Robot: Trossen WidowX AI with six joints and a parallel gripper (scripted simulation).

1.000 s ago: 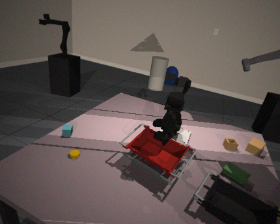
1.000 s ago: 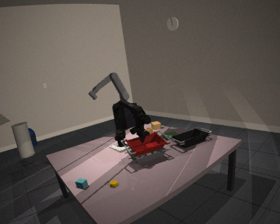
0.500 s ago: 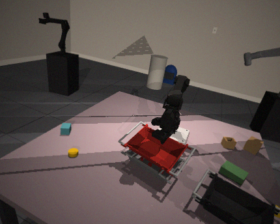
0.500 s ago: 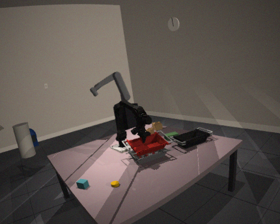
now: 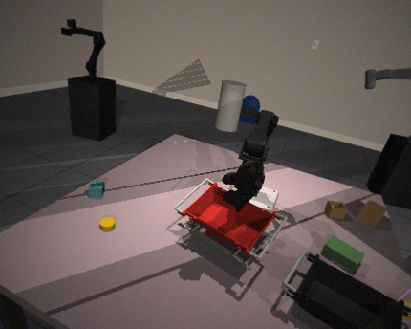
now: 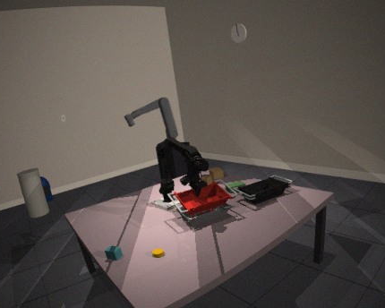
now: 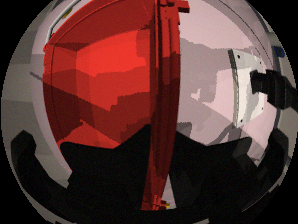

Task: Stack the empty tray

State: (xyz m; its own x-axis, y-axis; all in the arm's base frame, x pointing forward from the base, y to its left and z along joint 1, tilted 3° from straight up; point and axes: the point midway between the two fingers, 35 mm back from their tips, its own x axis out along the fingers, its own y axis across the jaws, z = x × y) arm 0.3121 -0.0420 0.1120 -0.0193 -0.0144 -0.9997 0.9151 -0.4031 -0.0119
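Now: gripper tip 70 mm short of the red tray, 30 mm to the left of it and 20 mm below it. Also, from my gripper tip: teal cube: 580 mm to the right, 90 mm below, 30 mm behind; then green block: 410 mm to the left, 90 mm below, 20 mm behind.
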